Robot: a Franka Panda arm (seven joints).
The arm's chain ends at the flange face. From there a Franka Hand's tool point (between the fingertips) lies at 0.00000 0.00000 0.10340 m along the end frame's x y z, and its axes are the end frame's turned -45 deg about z.
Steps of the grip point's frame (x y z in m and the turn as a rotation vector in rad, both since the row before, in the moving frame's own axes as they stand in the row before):
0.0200, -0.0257, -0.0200, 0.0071, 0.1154, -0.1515
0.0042, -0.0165, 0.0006, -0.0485, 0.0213, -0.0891
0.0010, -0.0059, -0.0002, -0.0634, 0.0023, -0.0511
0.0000, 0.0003, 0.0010, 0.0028, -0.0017, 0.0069
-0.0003, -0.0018, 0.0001, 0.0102, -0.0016, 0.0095
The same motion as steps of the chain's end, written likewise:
-0.0112, -0.0228, -0.0193, 0.0866, 0.0766, -0.1515
-0.0139, -0.0164, 0.0007, -0.0192, 0.0494, -0.0891
-0.0084, -0.0092, 0.0000, -0.0432, 0.0465, -0.0511
0.0005, 0.0003, 0.0010, 0.0008, -0.0032, 0.0069
-0.0006, -0.0004, 0.0001, 0.0061, -0.0083, 0.0095

